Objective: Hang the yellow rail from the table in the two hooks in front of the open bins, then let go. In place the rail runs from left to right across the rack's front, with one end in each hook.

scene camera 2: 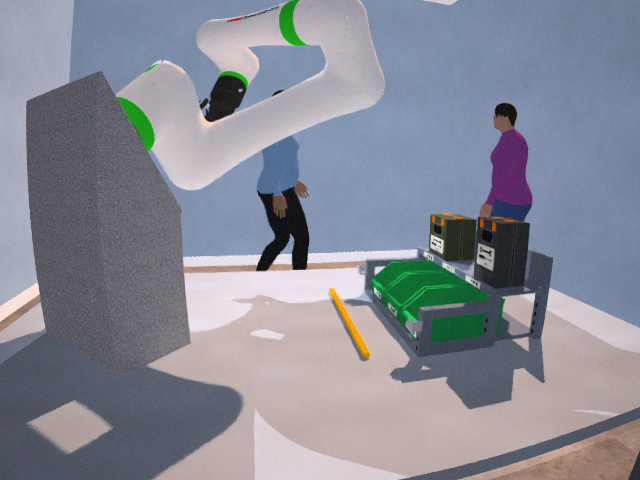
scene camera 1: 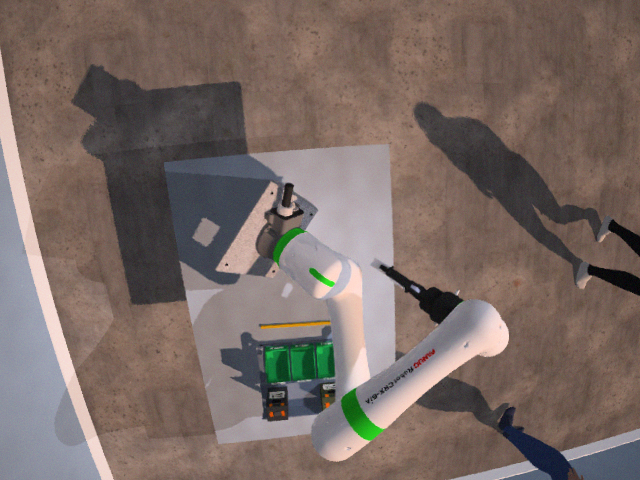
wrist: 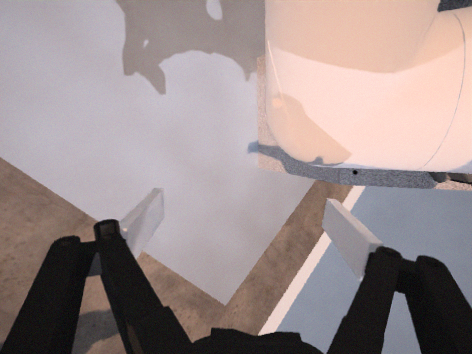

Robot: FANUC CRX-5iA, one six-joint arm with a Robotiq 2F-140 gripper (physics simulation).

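Seen in the pictures: gripper, fingertip midpoint: (scene camera 1: 383, 270) (wrist: 244, 207); arm's base, origin of the base link: (scene camera 2: 98, 154) (scene camera 1: 275, 234).
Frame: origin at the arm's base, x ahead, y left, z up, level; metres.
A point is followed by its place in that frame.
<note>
The yellow rail (scene camera 1: 294, 324) {x 0.441, y 0.144, z -0.336 m} (scene camera 2: 349, 323) {x 0.444, y 0.136, z -0.334 m} lies flat on the table (scene camera 1: 361, 180) {x -0.224, y 0.297, z -0.344 m} (scene camera 2: 310, 413) {x 0.406, y -0.173, z -0.344 m} (wrist: 75, 90) {x 0.220, y 0.405, z -0.344 m}, apart from the rack (scene camera 1: 261, 364) {x 0.610, y 0.032, z -0.259 m} (scene camera 2: 423, 343) {x 0.573, y 0.009, z -0.318 m} and roughly parallel to its front. In scene camera 2, a near hook (scene camera 2: 413, 326) {x 0.552, y 0.000, z -0.283 m} and a far hook (scene camera 2: 362, 269) {x 0.466, y 0.374, z -0.286 m} stand at the rack's front corners, with no rail in them. Behind them are the open green bins (scene camera 1: 302, 361) (scene camera 2: 429, 289). My gripper (scene camera 1: 378, 264) {x 0.055, y 0.360, z -0.025 m} (wrist: 244, 207) {x 0.055, y 0.360, z -0.025 m} is open and empty, high up and well away from the rail; its fingers are mostly hidden in scene camera 2. The arm covers the rail's right end in scene camera 1.
A dark box (scene camera 1: 277, 405) {x 0.697, y 0.119, z -0.126 m} (scene camera 2: 504, 253) {x 0.724, y 0.079, z -0.177 m} and an olive box (scene camera 1: 327, 396) {x 0.648, y 0.316, z -0.152 m} (scene camera 2: 452, 238) {x 0.670, y 0.296, z -0.190 m} stand on the rack's rear shelf. The grey pedestal (scene camera 1: 242, 242) {x 0.020, y -0.082, z 0.089 m} (scene camera 2: 103, 232) {x 0.104, y -0.137, z -0.117 m} (wrist: 390, 178) {x -0.093, y 0.071, z -0.040 m} carries the arm. In scene camera 2, two people (scene camera 2: 281, 175) (scene camera 2: 510, 167) stand beyond the table.
</note>
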